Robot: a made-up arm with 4 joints.
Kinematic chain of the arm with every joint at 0, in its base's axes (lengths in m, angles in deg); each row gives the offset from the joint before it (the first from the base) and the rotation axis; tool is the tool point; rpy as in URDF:
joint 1: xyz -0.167 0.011 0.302 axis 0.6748 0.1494 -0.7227
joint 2: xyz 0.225 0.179 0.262 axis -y
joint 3: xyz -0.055 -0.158 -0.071 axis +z
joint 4: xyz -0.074 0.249 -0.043 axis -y
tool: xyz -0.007 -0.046 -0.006 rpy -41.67 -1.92 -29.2
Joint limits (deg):
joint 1: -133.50..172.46
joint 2: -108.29..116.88
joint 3: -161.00..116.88
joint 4: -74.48..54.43
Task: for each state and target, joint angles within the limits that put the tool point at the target. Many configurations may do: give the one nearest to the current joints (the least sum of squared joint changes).
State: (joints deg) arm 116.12 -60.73 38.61 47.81
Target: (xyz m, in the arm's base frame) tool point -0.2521 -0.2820 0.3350
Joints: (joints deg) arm 151.17 -26.89 12.73 49.55
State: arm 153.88 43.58 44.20 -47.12
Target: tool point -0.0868 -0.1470 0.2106
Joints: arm 142.22 43.09 32.21 -47.07
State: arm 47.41 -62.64 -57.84 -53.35
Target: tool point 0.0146 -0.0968 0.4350
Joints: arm 67.64 -83.10 -71.43 -52.69
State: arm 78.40 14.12 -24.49 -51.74
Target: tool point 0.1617 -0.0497 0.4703
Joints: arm 50.13 16.73 -33.95 -63.61
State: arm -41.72 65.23 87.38 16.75
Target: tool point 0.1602 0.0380 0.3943
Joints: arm -33.62 79.78 115.97 15.88
